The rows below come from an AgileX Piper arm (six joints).
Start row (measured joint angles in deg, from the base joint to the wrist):
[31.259, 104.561, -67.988, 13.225, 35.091, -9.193]
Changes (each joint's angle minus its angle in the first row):
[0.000, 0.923, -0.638, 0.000, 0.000, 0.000]
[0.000, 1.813, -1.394, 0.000, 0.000, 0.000]
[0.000, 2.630, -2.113, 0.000, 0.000, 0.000]
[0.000, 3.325, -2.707, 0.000, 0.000, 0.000]
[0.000, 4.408, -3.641, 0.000, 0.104, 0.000]
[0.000, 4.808, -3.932, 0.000, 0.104, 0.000]
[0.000, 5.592, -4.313, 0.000, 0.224, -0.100]
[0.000, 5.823, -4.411, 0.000, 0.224, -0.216]
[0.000, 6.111, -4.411, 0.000, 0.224, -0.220]
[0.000, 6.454, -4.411, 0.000, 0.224, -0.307]
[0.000, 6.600, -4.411, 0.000, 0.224, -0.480]
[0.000, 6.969, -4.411, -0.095, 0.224, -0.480]
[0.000, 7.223, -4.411, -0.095, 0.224, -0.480]
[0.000, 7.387, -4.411, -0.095, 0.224, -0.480]
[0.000, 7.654, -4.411, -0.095, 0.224, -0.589]
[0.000, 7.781, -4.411, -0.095, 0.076, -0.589]
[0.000, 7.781, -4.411, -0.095, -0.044, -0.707]
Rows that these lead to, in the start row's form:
[31.259, 105.484, -68.626, 13.225, 35.091, -9.193]
[31.259, 106.374, -69.382, 13.225, 35.091, -9.193]
[31.259, 107.191, -70.101, 13.225, 35.091, -9.193]
[31.259, 107.886, -70.695, 13.225, 35.091, -9.193]
[31.259, 108.969, -71.629, 13.225, 35.195, -9.193]
[31.259, 109.369, -71.920, 13.225, 35.195, -9.193]
[31.259, 110.153, -72.301, 13.225, 35.315, -9.293]
[31.259, 110.384, -72.399, 13.225, 35.315, -9.409]
[31.259, 110.672, -72.399, 13.225, 35.315, -9.413]
[31.259, 111.015, -72.399, 13.225, 35.315, -9.500]
[31.259, 111.161, -72.399, 13.225, 35.315, -9.673]
[31.259, 111.530, -72.399, 13.130, 35.315, -9.673]
[31.259, 111.784, -72.399, 13.130, 35.315, -9.673]
[31.259, 111.948, -72.399, 13.130, 35.315, -9.673]
[31.259, 112.215, -72.399, 13.130, 35.315, -9.782]
[31.259, 112.342, -72.399, 13.130, 35.167, -9.782]
[31.259, 112.342, -72.399, 13.130, 35.047, -9.900]

